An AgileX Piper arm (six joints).
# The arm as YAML. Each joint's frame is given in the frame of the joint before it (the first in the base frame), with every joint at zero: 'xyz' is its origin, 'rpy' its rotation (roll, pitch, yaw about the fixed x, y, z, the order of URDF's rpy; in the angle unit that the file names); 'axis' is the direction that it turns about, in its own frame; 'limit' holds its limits. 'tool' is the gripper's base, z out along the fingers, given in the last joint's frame.
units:
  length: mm
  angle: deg
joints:
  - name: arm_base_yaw
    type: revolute
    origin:
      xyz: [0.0, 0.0, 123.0]
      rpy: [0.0, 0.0, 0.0]
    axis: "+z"
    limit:
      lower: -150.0
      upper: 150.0
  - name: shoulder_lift
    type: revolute
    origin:
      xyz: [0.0, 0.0, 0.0]
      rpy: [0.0, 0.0, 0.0]
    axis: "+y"
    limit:
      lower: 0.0
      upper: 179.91
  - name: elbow
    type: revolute
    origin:
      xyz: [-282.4, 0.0, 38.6]
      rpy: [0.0, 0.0, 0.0]
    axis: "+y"
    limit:
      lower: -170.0
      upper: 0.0
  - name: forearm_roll
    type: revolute
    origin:
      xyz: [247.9, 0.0, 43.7]
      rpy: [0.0, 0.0, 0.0]
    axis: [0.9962, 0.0, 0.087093]
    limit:
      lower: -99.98
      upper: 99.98
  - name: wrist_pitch
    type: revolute
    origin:
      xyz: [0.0, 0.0, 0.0]
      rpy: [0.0, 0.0, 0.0]
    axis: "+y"
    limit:
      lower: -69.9
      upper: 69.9
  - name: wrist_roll
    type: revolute
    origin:
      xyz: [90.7, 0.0, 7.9]
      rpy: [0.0, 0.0, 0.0]
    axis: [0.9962, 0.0, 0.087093]
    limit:
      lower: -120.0
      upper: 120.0
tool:
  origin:
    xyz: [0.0, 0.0, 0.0]
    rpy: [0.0, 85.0, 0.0]
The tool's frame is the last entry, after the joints.
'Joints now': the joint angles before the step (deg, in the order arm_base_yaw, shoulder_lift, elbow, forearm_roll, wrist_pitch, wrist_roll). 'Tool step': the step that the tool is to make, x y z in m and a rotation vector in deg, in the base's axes. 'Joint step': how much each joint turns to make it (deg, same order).
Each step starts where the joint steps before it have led.
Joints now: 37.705, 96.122, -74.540, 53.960, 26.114, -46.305
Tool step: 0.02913, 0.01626, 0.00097, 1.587, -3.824, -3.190
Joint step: -0.001, 5.750, -6.823, 0.777, -4.437, -1.023
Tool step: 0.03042, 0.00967, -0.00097, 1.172, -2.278, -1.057
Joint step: -1.420, 5.808, -7.407, 1.772, -0.324, -2.456
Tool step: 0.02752, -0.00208, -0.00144, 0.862, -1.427, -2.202
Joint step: -2.177, 4.151, -5.504, 0.484, -0.212, -0.637
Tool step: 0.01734, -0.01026, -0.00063, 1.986, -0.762, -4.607
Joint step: -1.804, 1.349, -1.298, 2.417, -3.030, -0.628
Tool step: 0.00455, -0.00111, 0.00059, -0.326, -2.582, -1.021
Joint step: -0.142, 0.422, -0.299, 2.704, -2.108, -4.313
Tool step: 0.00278, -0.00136, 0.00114, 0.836, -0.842, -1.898
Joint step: 0.000, 0.092, 0.001, 1.802, -2.165, -1.168
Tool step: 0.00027, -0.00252, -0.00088, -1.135, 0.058, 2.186
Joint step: -0.717, 0.000, -0.094, 0.225, 2.684, -1.842
